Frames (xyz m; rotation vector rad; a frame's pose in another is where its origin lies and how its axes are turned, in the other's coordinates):
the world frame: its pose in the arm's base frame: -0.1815 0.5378 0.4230 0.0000 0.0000 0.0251
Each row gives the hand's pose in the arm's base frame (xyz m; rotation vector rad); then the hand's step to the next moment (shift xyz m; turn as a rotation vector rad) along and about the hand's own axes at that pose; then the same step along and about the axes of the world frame.
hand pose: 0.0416 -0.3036 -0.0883 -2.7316 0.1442 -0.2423
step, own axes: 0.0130 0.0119 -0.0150 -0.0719 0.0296 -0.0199
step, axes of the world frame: 0.0086 -0.0185 0.0109 -0.0768 -0.0230 -0.0042
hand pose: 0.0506 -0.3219 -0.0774 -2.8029 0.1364 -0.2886
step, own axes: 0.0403 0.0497 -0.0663 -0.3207 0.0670 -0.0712
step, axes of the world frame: 0.0203 -0.0727 0.0529 -0.3330 -0.0362 -0.0142
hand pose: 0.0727 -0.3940 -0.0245 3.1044 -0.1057 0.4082
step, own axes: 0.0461 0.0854 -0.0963 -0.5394 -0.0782 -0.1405
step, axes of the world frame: 0.0116 -0.0869 0.1049 -0.5477 0.1297 -0.0037
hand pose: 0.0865 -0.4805 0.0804 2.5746 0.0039 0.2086
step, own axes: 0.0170 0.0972 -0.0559 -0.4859 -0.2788 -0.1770
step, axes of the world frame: 0.0032 -0.0522 0.1006 -0.4875 0.3201 -0.0713
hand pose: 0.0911 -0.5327 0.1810 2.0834 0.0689 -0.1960
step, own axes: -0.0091 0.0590 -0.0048 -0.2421 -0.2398 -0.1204
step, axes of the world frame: -0.0014 -0.0249 0.0545 -0.2505 0.2378 -0.1064
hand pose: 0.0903 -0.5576 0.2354 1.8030 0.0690 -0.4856
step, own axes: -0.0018 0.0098 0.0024 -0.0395 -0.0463 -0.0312
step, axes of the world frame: 0.0004 -0.0047 0.0091 -0.0393 0.0517 -0.0215
